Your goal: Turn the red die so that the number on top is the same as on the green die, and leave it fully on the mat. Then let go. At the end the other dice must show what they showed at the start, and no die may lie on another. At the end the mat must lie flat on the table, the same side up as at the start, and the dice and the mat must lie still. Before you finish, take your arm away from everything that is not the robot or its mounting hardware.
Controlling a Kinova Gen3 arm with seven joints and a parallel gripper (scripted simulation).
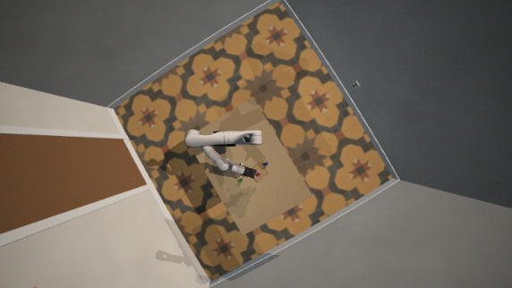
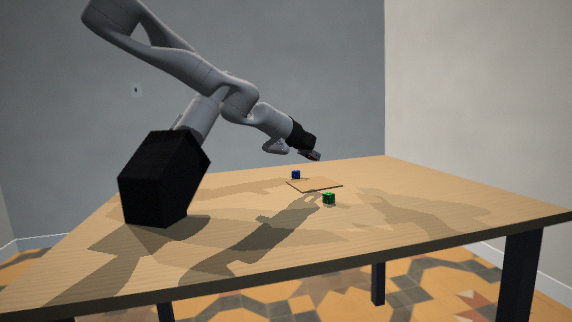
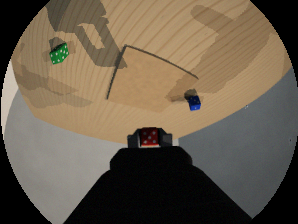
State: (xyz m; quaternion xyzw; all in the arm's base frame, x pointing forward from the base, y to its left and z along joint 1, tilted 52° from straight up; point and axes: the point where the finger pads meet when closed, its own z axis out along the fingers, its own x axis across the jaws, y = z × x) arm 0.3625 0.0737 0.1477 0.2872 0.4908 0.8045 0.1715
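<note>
Now: the tan mat 9 cm below my hand. The rest, counted from my hand: blue die (9 cm to the left, 8 cm below, 6 cm behind); red die (right at my hand); green die (18 cm to the right, 8 cm below, 4 cm ahead).
</note>
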